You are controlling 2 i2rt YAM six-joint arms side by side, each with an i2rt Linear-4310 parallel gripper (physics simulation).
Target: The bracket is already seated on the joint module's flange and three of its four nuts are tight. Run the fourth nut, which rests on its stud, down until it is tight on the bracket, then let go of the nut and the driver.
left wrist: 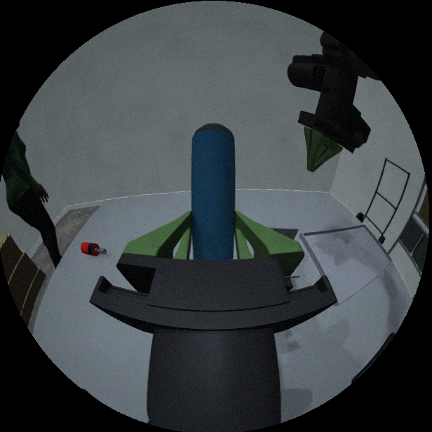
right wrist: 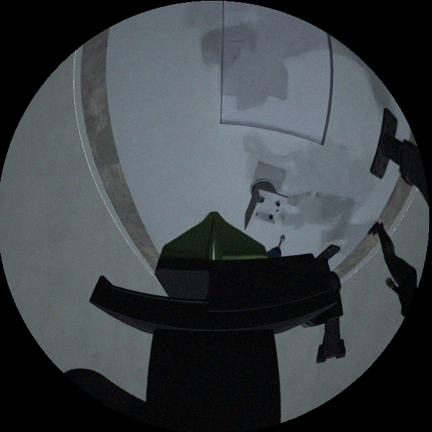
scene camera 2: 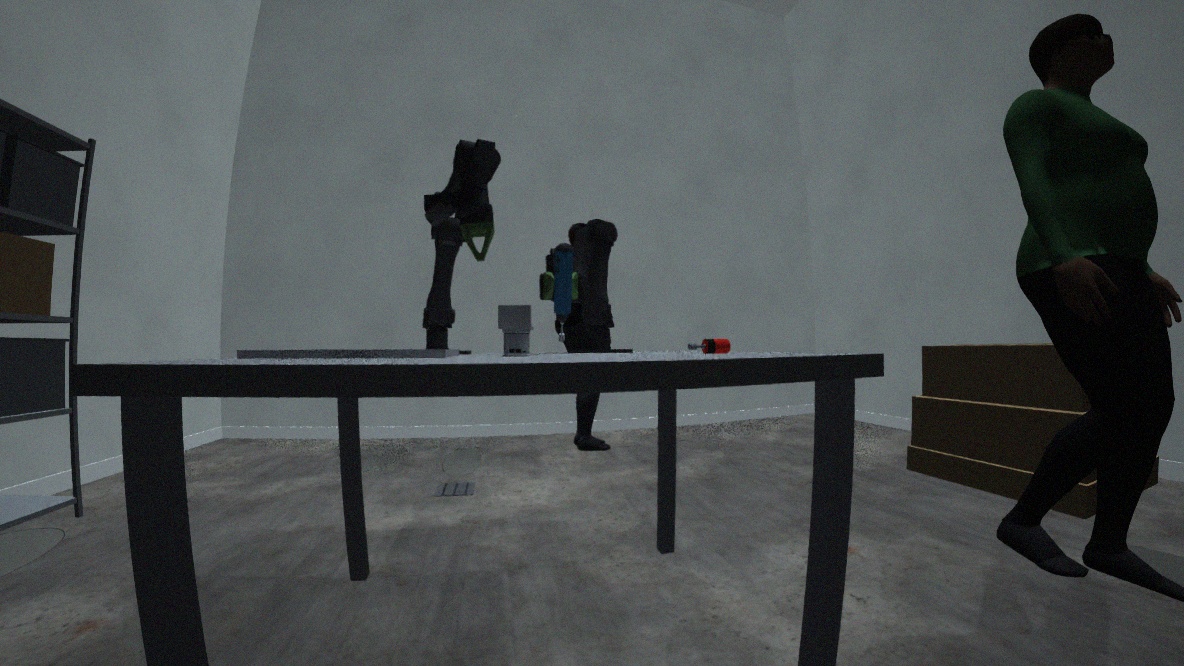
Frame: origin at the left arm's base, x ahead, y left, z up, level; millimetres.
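Seen in the pictures: left gripper, between the fingertips: [scene camera 2: 563,281]; right gripper, between the fingertips: [scene camera 2: 480,260]; left arm's base, origin of its link: [scene camera 2: 600,352].
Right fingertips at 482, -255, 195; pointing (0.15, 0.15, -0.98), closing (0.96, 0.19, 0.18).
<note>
Pixels of each thing's top centre, then the offset from my right fingertips to it, as dx, dy, dz.
- joint module, centre of its top: [scene camera 2: 516,322] -96, +57, -121
- red-handled tool, centre of its top: [scene camera 2: 708,338] -119, +493, -161
The blue driver [scene camera 2: 563,277] [left wrist: 213,175] [right wrist: 273,252] is upright in my left gripper [scene camera 2: 561,286] [left wrist: 212,216], which is shut on its handle. Its bit points down, beside and apart from the bracket [scene camera 2: 514,316] [right wrist: 275,196]. The bracket sits on the joint module [scene camera 2: 516,343] [right wrist: 264,185], its upright plate standing at one edge. Several dark nuts or studs show on its flat face in the right wrist view; which nut is loose I cannot tell. In the left wrist view my left finger mostly hides the bracket. My right gripper [scene camera 2: 480,258] [left wrist: 309,170] [right wrist: 213,217] is shut, empty and high above the table.
A red-handled tool [scene camera 2: 716,346] [left wrist: 90,249] lies on the table [scene camera 2: 496,377], right of the module in the scene view. A flat tray [left wrist: 360,272] [right wrist: 305,115] lies on the module's other side. A person in green [scene camera 2: 1084,165] [left wrist: 17,180] stands beyond the table.
</note>
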